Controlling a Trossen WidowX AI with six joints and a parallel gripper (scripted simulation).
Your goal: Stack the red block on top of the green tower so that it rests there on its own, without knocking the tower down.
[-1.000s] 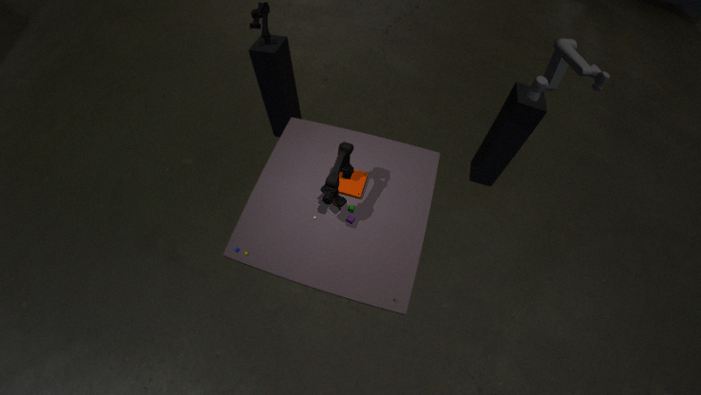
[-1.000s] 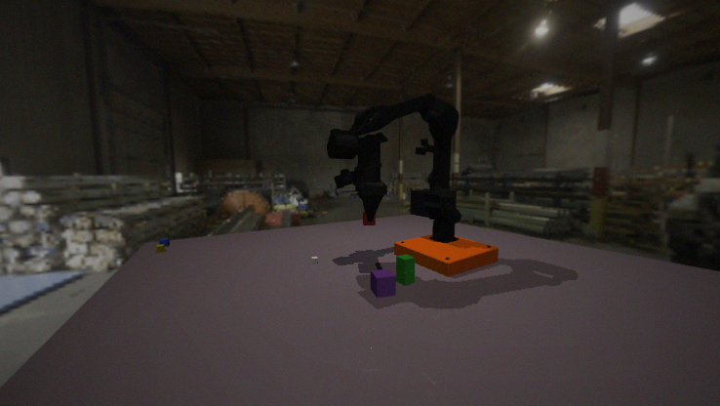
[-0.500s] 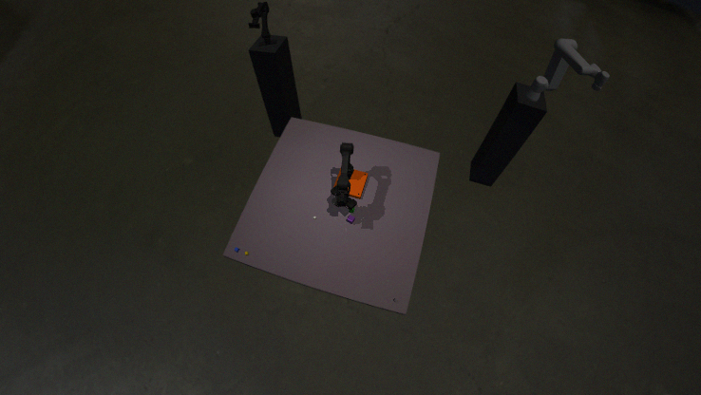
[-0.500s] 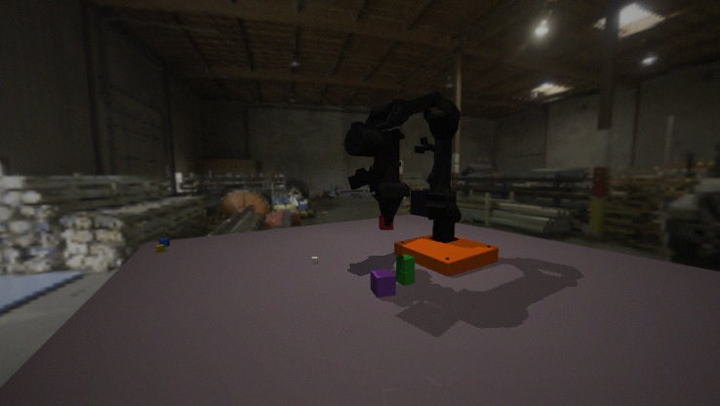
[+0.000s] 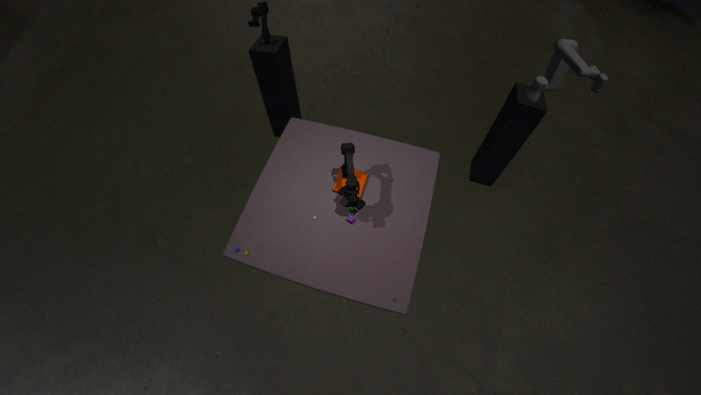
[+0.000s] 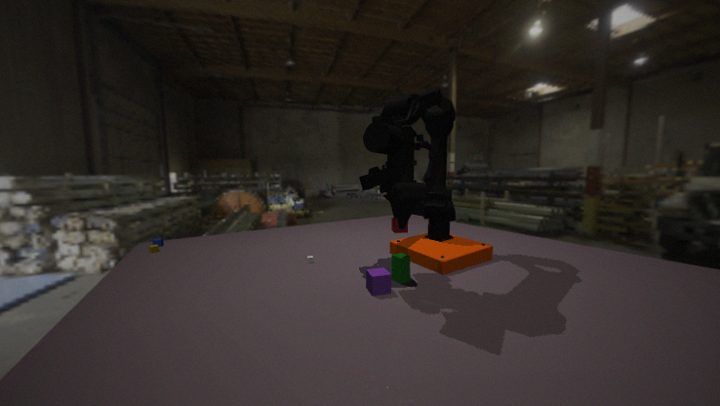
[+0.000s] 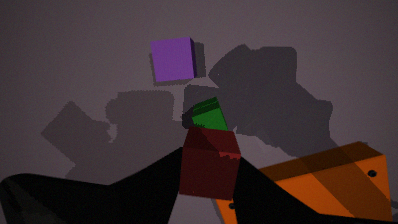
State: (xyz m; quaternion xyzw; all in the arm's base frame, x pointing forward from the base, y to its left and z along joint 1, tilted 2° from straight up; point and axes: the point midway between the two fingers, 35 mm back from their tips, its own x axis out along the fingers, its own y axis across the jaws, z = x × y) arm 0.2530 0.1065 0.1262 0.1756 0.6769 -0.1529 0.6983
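My gripper tip is now 7 cm short of the purple cube, 2 cm to the right of it and 10 cm above it. Also, from my gripper tip: yellow cube (52 cm ahead, 60 cm to the right, 11 cm below); white cube (13 cm ahead, 23 cm to the right, 12 cm below); red block (1 cm above).
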